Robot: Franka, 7 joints.
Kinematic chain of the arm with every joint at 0, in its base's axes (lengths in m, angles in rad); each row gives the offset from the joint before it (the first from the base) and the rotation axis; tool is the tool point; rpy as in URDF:
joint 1: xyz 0 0 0.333 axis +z
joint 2: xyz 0 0 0 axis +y
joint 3: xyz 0 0 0.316 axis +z
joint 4: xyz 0.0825 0 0 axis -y
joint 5: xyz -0.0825 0 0.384 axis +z
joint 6: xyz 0 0 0 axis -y
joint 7: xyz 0.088 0 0 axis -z
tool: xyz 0 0 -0.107 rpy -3.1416 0 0
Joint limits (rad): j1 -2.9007..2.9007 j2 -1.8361..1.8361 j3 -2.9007..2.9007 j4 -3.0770..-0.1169 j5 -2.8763..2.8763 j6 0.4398..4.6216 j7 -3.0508..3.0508
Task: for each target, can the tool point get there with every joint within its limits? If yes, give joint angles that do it. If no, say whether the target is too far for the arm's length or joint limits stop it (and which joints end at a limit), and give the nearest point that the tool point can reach.
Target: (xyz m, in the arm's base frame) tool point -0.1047 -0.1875 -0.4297
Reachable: no: joint limits stop it (at a limit: joint 2) | nearest point -0.1087 -0.1947 -0.3573 | short by 0.073 m
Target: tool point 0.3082 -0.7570 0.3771
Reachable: yes | joints -0.9907 1.1135 -0.6757 -0.8839 2.3878 1.5550 -0.4139
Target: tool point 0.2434 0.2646 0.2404
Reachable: yes | joints -0.3658 -0.1696 1.0059 -2.7620 1.5843 1.8231 -0.6160
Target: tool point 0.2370 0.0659 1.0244
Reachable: yes | joints -0.5258 0.3962 1.4501 -0.5432 -1.1972 4.1021 -2.5005
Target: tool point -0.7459 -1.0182 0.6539
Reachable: no: too far | nearest point -0.4914 -0.6707 0.5444 | short by 0.444 m
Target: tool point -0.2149 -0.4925 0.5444
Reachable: yes | joints 2.3465 -0.2883 2.0741 -2.0494 -2.0223 0.9757 2.2450
